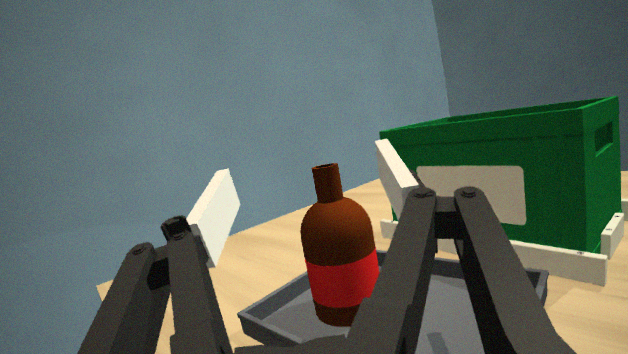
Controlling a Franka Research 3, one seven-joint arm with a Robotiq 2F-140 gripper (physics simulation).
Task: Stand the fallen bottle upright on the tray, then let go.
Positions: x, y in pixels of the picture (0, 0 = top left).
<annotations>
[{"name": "my gripper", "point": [304, 174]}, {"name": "brown bottle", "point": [337, 237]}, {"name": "pale strip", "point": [591, 268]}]
</annotations>
